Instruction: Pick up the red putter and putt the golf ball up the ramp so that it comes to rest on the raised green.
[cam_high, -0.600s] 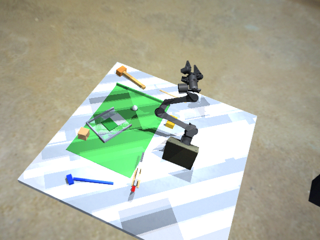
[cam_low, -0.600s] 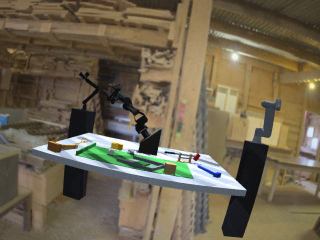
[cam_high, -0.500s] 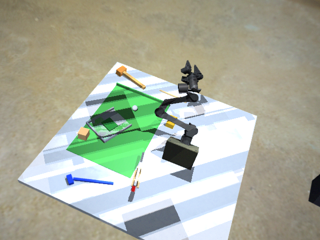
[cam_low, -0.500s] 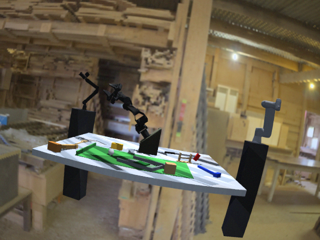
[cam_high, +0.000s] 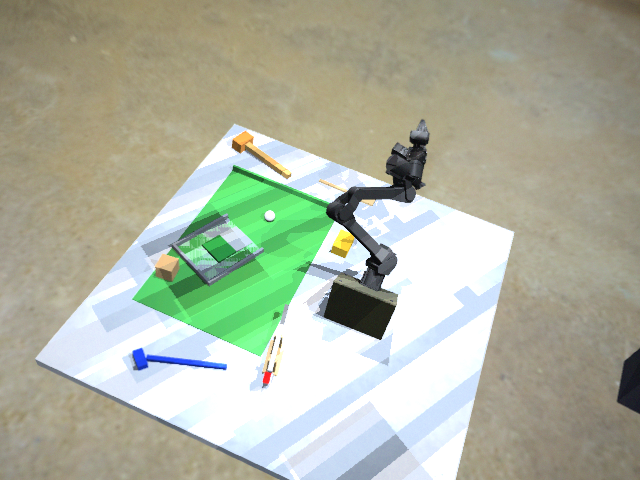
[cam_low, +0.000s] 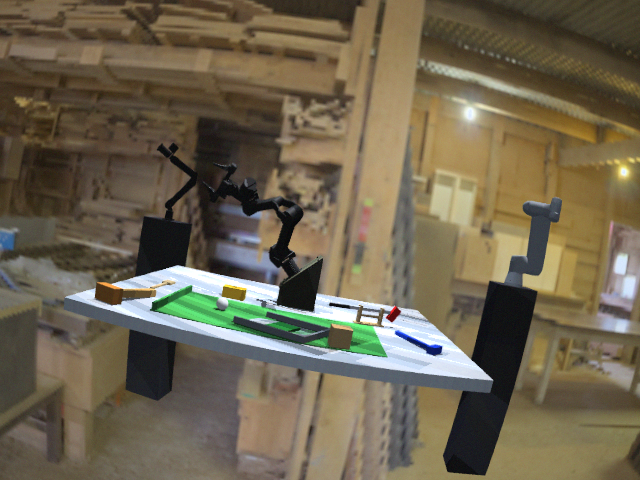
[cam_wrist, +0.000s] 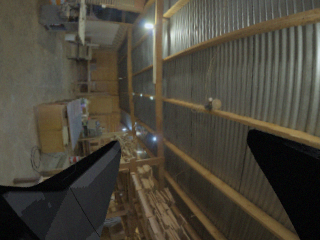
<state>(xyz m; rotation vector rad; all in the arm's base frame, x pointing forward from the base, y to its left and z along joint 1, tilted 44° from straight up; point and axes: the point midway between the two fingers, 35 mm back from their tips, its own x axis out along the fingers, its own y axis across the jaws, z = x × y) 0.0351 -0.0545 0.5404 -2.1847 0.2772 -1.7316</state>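
Right now the white golf ball is 400 mm ahead of my gripper tip, 280 mm to the left of it and 460 mm below it. From my gripper tip the other things lie so: red putter: 80 mm ahead, 770 mm to the left, 430 mm below; wooden rack: 80 mm ahead, 790 mm to the left, 450 mm below; yellow block: 100 mm ahead, 240 mm to the left, 460 mm below.
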